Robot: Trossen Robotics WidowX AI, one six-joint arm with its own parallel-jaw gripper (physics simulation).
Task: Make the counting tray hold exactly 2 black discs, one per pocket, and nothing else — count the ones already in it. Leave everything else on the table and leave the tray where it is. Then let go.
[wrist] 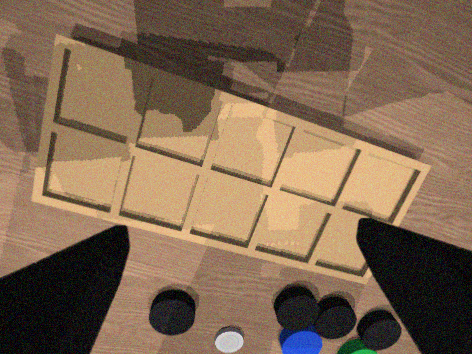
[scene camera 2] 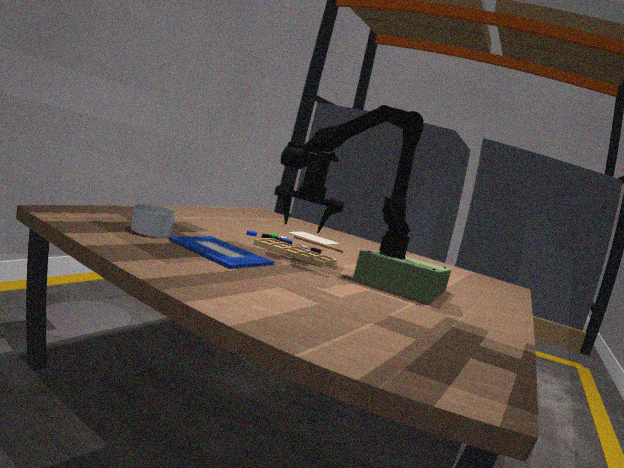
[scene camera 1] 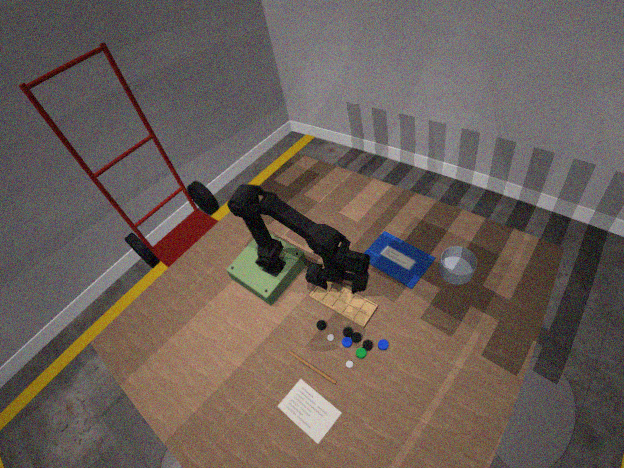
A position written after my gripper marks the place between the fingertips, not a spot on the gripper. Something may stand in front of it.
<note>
My gripper (scene camera 2: 301,228) is open and holds nothing. Also in view: a wooden counting tray (scene camera 1: 357,309). The table carries a grey bowl (scene camera 2: 150,220).
The wooden counting tray also shows in the wrist view (wrist: 123,141). The grey bowl is seen too in scene camera 1 (scene camera 1: 457,264). My gripper also shows in the wrist view (wrist: 245,232) and in scene camera 1 (scene camera 1: 340,290). The wrist view does not show the grey bowl: it is out of frame.
</note>
